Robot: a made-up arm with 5 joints.
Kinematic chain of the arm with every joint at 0, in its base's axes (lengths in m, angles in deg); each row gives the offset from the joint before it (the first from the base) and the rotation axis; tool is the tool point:
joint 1: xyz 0 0 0.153 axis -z
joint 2: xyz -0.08 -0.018 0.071 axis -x
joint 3: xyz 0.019 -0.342 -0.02 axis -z
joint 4: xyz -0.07 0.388 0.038 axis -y
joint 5: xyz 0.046 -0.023 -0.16 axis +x
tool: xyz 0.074 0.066 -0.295
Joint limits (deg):
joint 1: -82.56..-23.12
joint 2: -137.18..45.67
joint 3: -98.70..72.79
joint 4: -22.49..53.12
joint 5: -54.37..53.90
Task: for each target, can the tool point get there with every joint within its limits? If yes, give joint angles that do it. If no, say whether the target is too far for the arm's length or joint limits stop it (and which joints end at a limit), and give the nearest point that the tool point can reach.
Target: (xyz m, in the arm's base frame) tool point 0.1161 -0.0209 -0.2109
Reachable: yes | joints -53.82 8.57 11.13 -0.15 -18.22
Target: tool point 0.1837 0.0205 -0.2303
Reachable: yes | joints -36.25 5.60 45.40 -14.23 -10.33
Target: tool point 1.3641 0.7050 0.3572
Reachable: no: too far | nearest point 0.6775 0.3502 0.2890 | short by 0.776 m
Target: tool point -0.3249 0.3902 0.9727
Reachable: no: joint limits stop it (at a limit: joint 1, joint 2) | nearest point -0.1875 0.2633 0.5870 | short by 0.429 m
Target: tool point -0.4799 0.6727 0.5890
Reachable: no: joint limits stop it (at a limit: joint 1, joint 2, joint 3) | nearest point -0.3349 0.4899 0.3977 | short by 0.302 m
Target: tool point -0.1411 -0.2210 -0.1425
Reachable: yes | joints -52.58 16.86 -51.01 23.22 0.81
